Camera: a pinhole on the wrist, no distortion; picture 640 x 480 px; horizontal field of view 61.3 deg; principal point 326.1 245.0 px. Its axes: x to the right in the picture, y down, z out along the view. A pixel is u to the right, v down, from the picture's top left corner.
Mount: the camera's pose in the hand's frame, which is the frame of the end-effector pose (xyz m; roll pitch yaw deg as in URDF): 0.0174 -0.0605 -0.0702 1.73 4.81 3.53
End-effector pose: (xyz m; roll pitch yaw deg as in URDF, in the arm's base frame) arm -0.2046 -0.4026 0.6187 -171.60 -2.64 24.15
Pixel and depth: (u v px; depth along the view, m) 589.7 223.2 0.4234
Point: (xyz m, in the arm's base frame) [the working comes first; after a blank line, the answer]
In the camera's frame: 0.2067 -0.0171 0.4234

-0.0045 -0.1777 0.3120
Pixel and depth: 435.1 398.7 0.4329
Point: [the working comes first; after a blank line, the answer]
In the camera's frame: 0.0874 0.1232 0.4329

-0.0655 -0.3448 0.2634
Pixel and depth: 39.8 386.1 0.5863
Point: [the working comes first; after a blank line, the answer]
In the camera's frame: -0.3108 0.1532 0.5863

-0.4189 -0.4751 0.0606
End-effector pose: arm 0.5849 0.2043 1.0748 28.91 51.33 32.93
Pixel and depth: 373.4 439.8 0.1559
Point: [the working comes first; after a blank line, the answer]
In the camera's frame: 0.0137 0.0562 0.1559

0.6792 0.2083 1.0874
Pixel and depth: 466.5 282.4 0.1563
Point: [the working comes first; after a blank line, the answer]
In the camera's frame: 0.0406 0.0108 0.1563

0.6989 0.1774 1.0494
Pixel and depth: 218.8 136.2 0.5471
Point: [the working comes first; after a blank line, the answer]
In the camera's frame: -0.1087 -0.1102 0.5471

0.9976 -0.0042 1.3092
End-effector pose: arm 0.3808 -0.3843 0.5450 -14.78 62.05 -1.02
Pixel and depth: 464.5 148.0 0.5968
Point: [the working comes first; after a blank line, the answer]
In the camera's frame: 0.1530 -0.1072 0.5968

0.9594 -0.4322 0.5956
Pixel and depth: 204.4 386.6 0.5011
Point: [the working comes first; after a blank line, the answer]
In the camera's frame: -0.1129 0.1314 0.5011

0.7219 -0.2280 0.7922
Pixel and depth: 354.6 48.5 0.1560
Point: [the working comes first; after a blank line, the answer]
In the camera's frame: 0.0082 -0.0568 0.1560

0.4968 -0.4818 0.5596
